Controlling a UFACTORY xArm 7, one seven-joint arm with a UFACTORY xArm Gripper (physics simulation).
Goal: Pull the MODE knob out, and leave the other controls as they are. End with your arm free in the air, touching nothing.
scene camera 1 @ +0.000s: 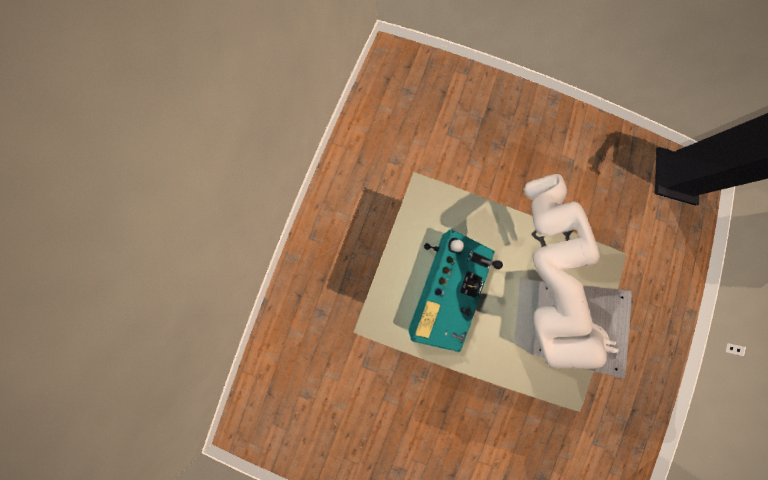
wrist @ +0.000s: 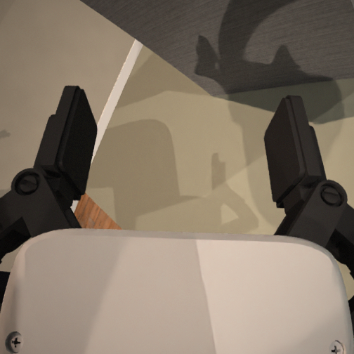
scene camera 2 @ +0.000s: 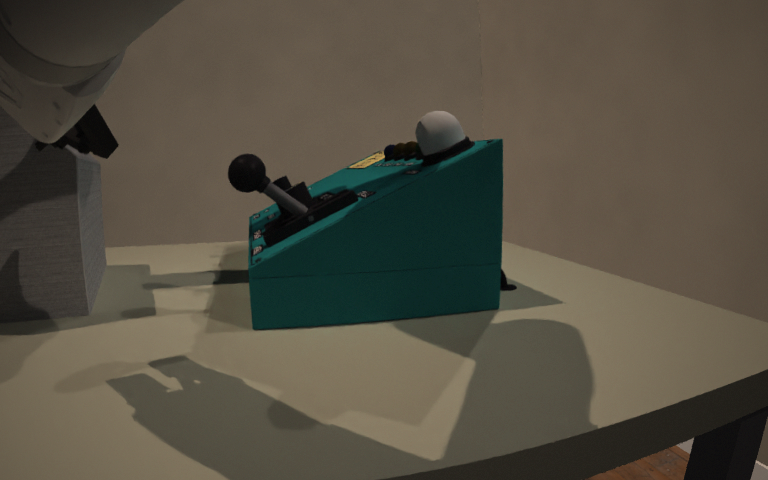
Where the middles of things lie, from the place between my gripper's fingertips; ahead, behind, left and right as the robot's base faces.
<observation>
The ball-ended lever (scene camera 2: 246, 173) is 240 mm ahead of my hand, 110 mm to the left of it and 90 mm below it. Also, from my hand: teal control box (scene camera 1: 439, 315): 380 mm ahead, 270 mm to the left, 120 mm below.
</observation>
